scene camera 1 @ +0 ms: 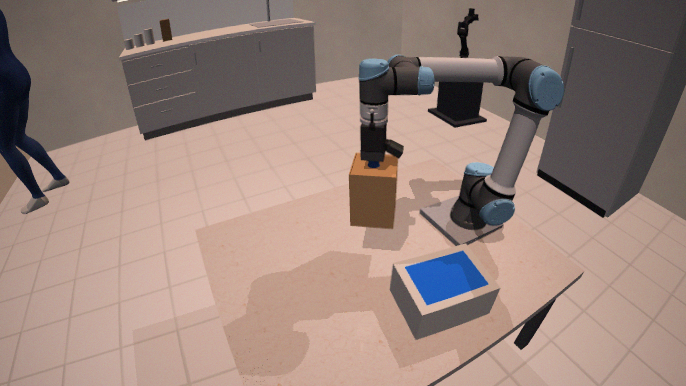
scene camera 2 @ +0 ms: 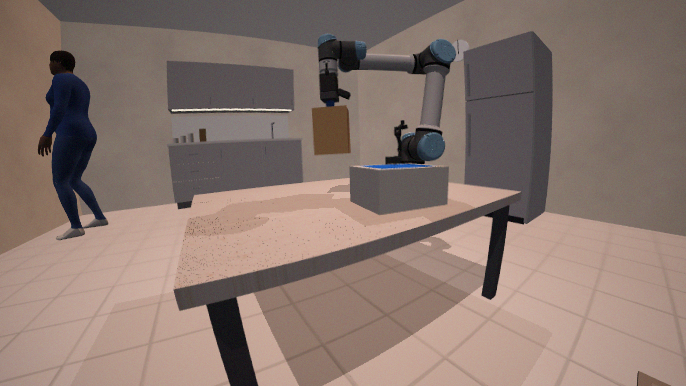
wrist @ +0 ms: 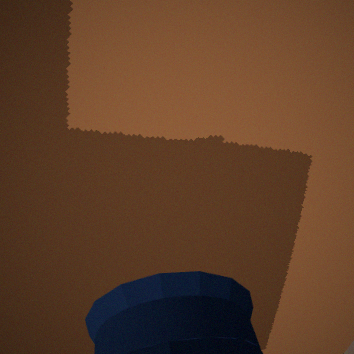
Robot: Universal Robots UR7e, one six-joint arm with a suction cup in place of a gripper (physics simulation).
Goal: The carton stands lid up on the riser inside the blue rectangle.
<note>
My suction cup carries a brown carton; nothing else touches it. The table carries a grey riser.
</note>
